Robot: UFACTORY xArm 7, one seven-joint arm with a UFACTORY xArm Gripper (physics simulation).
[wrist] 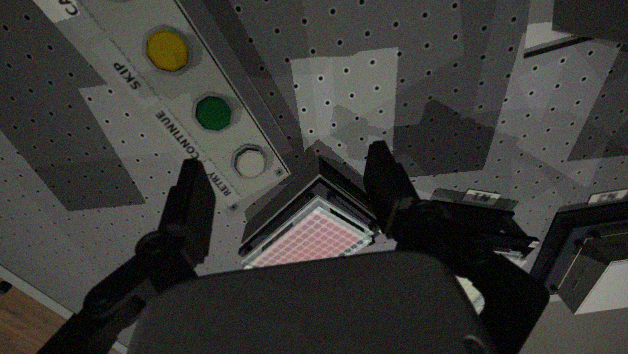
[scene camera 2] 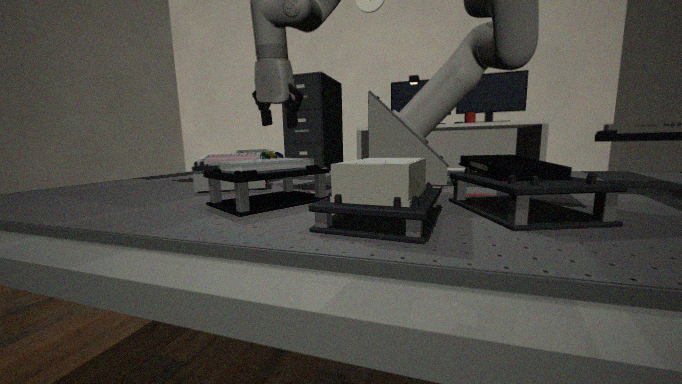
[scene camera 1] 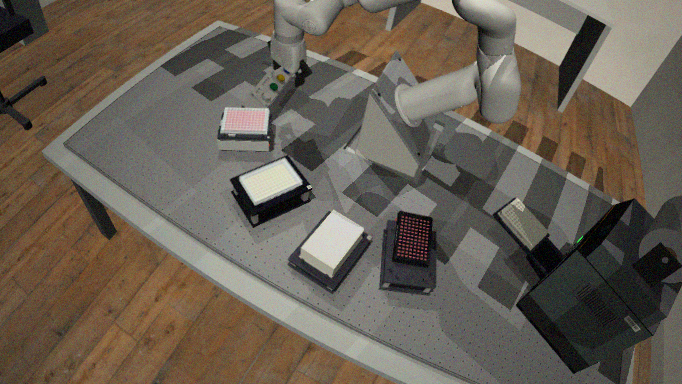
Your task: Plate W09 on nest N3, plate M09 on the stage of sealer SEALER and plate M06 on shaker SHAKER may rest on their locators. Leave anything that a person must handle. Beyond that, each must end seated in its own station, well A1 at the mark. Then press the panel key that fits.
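Observation:
My gripper [scene camera 1: 288, 75] [scene camera 2: 280, 123] [wrist: 289, 169] is open and empty, above the key panel [scene camera 1: 263, 93] [wrist: 257, 187]. The wrist view shows the white RETRY key [wrist: 250, 162], green CONTINUE key [wrist: 213, 113] and yellow SKIP key [wrist: 167, 50]. A pink-welled plate [scene camera 1: 245, 121] [wrist: 312, 237] lies on the shaker [scene camera 1: 243, 145]. A black plate with red wells [scene camera 1: 413, 237] [scene camera 2: 515, 166] lies toward the back end of its nest [scene camera 1: 407, 277] and looks slightly tilted. A pale plate [scene camera 1: 522, 222] lies on the stage of the sealer [scene camera 1: 595, 300]. Plate names and A1 marks are unreadable.
A pale yellow plate [scene camera 1: 271, 181] [scene camera 2: 270, 165] lies on nest N1 [scene camera 1: 256, 217]. A tall white block-like piece [scene camera 1: 332, 242] [scene camera 2: 377, 182] [wrist: 602, 290] stands on nest N2 [scene camera 1: 325, 284]. The arm's wedge-shaped base [scene camera 1: 382, 137] [scene camera 2: 395, 142] stands at the back of the table.

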